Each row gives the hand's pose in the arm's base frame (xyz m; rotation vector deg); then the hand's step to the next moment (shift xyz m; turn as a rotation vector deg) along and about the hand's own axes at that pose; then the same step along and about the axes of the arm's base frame.
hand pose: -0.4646 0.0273 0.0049 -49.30 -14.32 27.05
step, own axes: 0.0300 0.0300 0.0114 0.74 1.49 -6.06
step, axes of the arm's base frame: 0.0127 0.0392 -0.0154 2.60 -2.84 -4.97
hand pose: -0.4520 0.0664 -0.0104 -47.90 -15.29 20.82
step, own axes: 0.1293 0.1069 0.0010 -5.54 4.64 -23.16
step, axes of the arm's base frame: 0.0945 0.1200 -0.0693 2.57 -14.98 -18.91
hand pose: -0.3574 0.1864 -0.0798 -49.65 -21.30 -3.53
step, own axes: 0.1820 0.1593 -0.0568 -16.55 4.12 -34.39
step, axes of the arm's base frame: 0.2189 0.0783 -0.0875 -4.51 -24.85 -28.91
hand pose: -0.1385 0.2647 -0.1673 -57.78 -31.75 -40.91
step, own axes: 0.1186 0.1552 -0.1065 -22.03 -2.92 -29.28
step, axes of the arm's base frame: 0.2039 -0.0744 -0.0488 -13.85 -21.19 -26.65
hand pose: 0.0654 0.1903 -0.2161 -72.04 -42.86 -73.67
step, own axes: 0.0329 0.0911 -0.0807 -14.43 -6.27 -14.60
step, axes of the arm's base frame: 0.0752 -0.1006 -0.0106 -12.19 -8.82 -15.31
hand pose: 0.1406 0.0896 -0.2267 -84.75 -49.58 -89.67
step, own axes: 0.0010 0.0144 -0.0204 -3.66 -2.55 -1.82
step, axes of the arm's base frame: 0.0037 -0.0247 -0.0013 -3.10 -0.13 -3.68
